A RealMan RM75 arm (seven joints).
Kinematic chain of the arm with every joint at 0, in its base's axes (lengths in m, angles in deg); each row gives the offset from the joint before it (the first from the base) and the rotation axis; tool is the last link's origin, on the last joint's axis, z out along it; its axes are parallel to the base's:
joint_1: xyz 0 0 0.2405 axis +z
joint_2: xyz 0 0 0 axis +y
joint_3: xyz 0 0 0.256 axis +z
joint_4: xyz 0 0 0 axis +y
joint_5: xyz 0 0 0.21 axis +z
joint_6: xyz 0 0 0 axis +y
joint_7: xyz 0 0 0.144 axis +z
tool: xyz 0 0 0
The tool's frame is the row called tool.
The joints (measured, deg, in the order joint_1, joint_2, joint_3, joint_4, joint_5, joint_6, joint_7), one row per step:
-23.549 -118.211 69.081 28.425 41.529 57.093 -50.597
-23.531 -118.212 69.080 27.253 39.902 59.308 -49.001
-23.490 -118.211 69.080 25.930 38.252 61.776 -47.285
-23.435 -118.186 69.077 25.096 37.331 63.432 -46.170
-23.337 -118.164 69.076 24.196 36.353 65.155 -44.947
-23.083 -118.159 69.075 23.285 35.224 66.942 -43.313
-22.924 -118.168 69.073 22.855 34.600 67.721 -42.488
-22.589 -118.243 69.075 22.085 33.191 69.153 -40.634
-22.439 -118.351 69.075 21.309 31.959 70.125 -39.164
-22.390 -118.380 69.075 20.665 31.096 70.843 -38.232
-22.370 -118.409 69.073 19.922 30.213 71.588 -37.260
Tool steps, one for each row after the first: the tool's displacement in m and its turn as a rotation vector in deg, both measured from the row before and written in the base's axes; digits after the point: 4 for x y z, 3 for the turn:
0.0005 -0.0032 0.0007 1.006 -0.646 -1.122
0.0002 -0.0039 0.0007 1.124 -0.618 -1.190
0.0000 -0.0027 0.0006 0.737 -0.264 -0.828
-0.0004 -0.0032 0.0007 0.840 -0.226 -0.780
-0.0013 -0.0040 0.0010 1.166 0.019 -0.686
-0.0010 -0.0020 0.0006 0.644 0.012 -0.191
-0.0020 -0.0038 0.0014 1.528 0.123 -0.274
-0.0017 -0.0026 0.0005 1.189 0.024 0.036
-0.0013 -0.0018 0.0005 0.780 -0.036 0.053
-0.0015 -0.0019 0.0003 0.780 -0.020 0.101

